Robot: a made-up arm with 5 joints.
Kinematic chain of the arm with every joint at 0, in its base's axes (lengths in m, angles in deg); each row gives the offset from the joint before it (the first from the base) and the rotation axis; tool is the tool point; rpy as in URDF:
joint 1: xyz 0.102 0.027 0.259 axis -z
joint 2: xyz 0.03 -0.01 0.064 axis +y
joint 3: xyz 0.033 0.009 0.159 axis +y
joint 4: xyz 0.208 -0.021 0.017 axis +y
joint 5: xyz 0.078 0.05 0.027 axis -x
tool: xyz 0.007 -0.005 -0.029 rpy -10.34 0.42 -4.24
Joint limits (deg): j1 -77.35..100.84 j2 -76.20..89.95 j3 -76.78..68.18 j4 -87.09..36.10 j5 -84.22..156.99
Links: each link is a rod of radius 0.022 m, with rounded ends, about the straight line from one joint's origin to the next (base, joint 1, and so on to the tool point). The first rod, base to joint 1, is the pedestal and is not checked.
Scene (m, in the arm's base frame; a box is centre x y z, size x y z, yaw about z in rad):
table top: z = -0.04
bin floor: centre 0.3 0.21 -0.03 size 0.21 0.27 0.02 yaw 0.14
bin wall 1: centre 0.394 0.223 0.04 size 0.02 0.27 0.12 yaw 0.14
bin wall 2: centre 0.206 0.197 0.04 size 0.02 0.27 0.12 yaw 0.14
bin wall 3: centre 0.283 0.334 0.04 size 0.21 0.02 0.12 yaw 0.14
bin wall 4: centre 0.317 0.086 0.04 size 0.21 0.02 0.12 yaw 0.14
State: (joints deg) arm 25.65 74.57 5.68 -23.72 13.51
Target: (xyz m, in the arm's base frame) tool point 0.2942 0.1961 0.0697
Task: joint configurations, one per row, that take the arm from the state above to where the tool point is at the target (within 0.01 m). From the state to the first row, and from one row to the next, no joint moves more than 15 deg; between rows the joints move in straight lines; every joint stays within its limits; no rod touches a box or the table.
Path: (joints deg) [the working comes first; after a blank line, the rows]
Joints at the target: -36.93 67.50 18.92 -22.15 6.61
Straight joint move there: touches bin wall 1, bin wall 4.

1: 19.18 64.59 14.68 -27.46 10.04
2: 12.72 54.61 23.67 -31.20 6.56
3: 6.25 44.63 32.67 -34.94 3.09
4: -8.16 38.13 37.79 -30.33 4.45
5: -22.58 31.63 42.91 -25.72 5.80
6: -36.99 25.13 48.04 -21.11 7.16
7: -36.97 39.26 38.33 -21.46 6.98
8: -36.95 53.38 28.63 -21.80 6.79
9: -36.93 67.50 18.92 -22.15 6.61

